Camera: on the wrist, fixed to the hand. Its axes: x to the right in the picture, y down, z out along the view.
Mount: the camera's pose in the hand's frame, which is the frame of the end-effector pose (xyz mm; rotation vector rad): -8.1 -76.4 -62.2 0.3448 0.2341 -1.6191
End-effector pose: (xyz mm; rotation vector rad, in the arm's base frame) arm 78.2 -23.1 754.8 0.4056 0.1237 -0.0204
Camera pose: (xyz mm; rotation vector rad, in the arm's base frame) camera 59.6 -68.8 669.1 0.5573 0.6595 -1.6101
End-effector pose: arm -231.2 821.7 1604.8 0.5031 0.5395 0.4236
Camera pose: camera -254.6 777.7 1519.4 0.2091 1.0648 -1.1866
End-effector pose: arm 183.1 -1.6 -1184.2 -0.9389 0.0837 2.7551
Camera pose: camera 244.2 63.2 -1227.1 -0.6770 -0.1186 1.0951
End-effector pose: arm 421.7 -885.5 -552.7 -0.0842 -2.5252 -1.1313
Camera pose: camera 432.9 -981.8 -571.9 -2.0929 2.0040 0.8097
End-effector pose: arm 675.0 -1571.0 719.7 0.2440 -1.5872 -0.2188
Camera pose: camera 738.9 -1641.1 691.8 1.7282 -0.8429 -1.0907
